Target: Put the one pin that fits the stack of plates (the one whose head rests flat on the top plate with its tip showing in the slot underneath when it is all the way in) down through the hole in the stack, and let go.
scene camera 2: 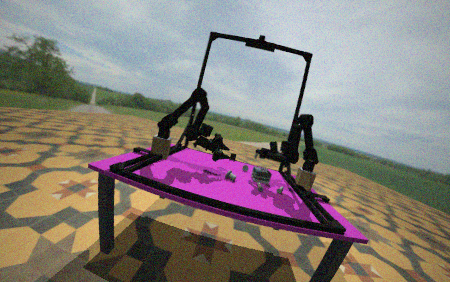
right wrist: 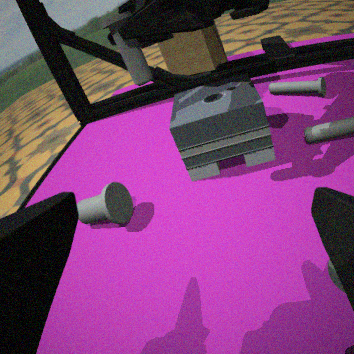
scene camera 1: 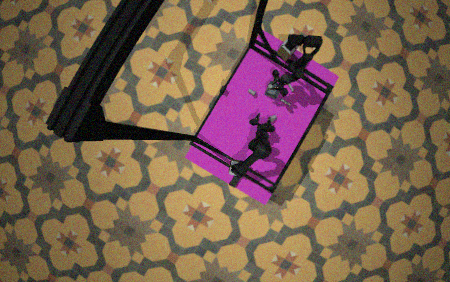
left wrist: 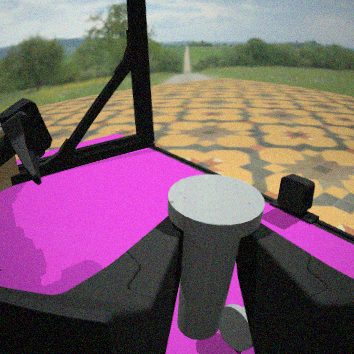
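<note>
The stack of grey plates (right wrist: 222, 125) (scene camera 2: 261, 174) (scene camera 1: 271, 91) stands on the table, its top hole and its lower slot visible in the right wrist view. The slot shows magenta, with no tip in it. My left gripper (left wrist: 208, 225) (scene camera 2: 259, 151) is shut on a grey pin (left wrist: 205, 285) (right wrist: 135, 64) with a wide round head. The pin is tilted in the right wrist view, in the air above table level, up and left of the stack there. The stack does not show in the left wrist view. My right gripper (right wrist: 198, 203) (scene camera 2: 231, 153) (scene camera 1: 263, 120) is open and empty.
A thick headed pin (right wrist: 107, 204) (scene camera 2: 231, 176) lies in front of the stack. Two slimmer pins (right wrist: 297, 88) (right wrist: 332, 130) lie right of it in the right wrist view. Another pin (right wrist: 338, 274) is partly hidden behind a right finger. Black frame rails (scene camera 2: 225, 203) edge the table.
</note>
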